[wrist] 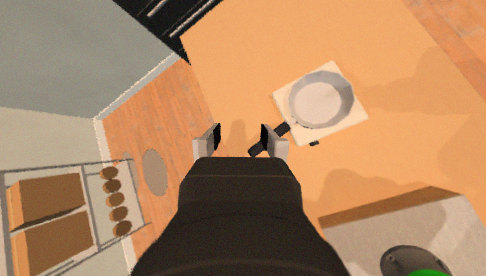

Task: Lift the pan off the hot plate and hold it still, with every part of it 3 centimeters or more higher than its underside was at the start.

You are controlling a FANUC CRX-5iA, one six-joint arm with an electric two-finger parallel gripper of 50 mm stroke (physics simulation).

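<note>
The pan is grey and round and sits on the hot plate, a pale square slab right of the view's middle. The pan's black handle points down-left toward my gripper. Its far part passes behind the right finger, and its end shows between the fingers' lines of sight. My gripper is open with nothing between its fingers. It hangs above the table, left of the pan. How high it is above the handle is hard to tell.
The orange table top lies under the hot plate. A grey block with a brown side and a dark round part are at the lower right. A rack with brown boxes is at the lower left. A black slatted unit is at the top.
</note>
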